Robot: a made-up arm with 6 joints. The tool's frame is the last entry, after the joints.
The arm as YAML. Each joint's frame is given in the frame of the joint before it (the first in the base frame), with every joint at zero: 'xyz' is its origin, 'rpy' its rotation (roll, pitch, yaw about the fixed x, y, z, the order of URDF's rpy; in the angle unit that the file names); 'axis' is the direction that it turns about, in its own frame. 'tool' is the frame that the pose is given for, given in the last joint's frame.
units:
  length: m
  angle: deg
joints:
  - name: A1
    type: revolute
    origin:
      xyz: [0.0, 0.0, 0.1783]
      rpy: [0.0, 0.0, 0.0]
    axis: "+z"
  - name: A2
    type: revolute
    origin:
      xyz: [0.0, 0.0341, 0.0]
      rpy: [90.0, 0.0, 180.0]
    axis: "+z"
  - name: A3
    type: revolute
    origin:
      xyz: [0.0, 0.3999, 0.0]
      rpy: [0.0, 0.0, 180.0]
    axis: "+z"
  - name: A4
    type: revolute
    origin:
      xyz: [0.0, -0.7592, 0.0]
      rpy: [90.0, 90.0, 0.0]
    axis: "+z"
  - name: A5
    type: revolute
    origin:
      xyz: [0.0, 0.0, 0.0]
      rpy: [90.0, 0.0, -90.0]
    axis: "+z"
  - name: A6
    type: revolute
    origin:
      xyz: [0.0, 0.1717, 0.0]
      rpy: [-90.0, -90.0, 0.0]
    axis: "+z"
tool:
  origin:
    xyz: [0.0, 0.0, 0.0]
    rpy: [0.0, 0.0, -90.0]
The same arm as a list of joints. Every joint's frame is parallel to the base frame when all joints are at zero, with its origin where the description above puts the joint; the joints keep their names.
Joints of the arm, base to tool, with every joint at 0 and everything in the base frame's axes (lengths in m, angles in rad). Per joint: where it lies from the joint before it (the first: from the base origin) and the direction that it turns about. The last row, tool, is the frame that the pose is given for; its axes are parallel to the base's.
A1: axis 0 0 1 xyz 0 0 0.1783
A2: axis 0 1 0 xyz 0 0.0341 0
A3: axis 0 1 0 xyz 0 0 0.3999
A4: axis 0 0 1 xyz 0 0 0.7592
A5: axis 0 1 0 xyz 0 0 0
A6: axis 0 0 1 xyz 0 0 0.1717
tool: xyz 0 0 0

